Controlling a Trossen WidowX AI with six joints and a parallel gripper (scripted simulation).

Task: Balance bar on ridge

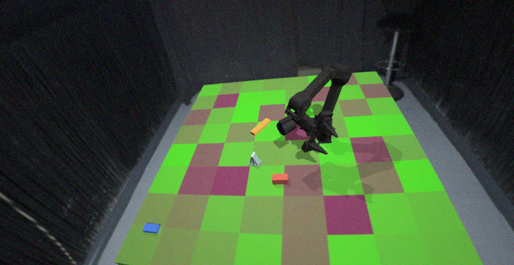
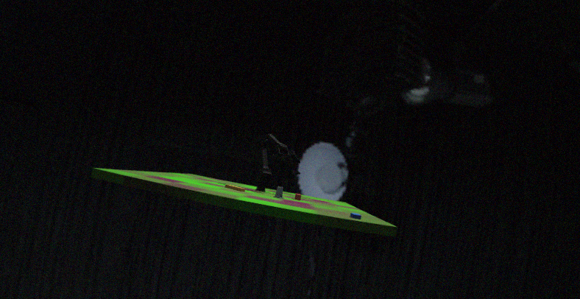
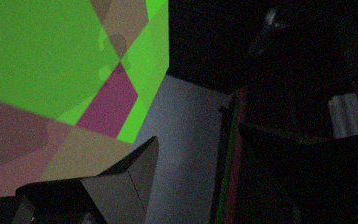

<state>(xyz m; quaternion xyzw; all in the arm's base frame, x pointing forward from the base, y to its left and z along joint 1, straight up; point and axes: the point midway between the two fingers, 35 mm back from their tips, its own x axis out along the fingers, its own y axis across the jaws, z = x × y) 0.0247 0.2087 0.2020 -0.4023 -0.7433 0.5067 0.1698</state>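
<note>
My gripper tip is 34 cm to the left of the orange bar, 33 cm short of it and 19 cm above it. Round my gripper tip: blue block 74 cm ahead, 26 cm to the left, 19 cm below; then red block 21 cm ahead, 18 cm below, 2 cm to the left.
</note>
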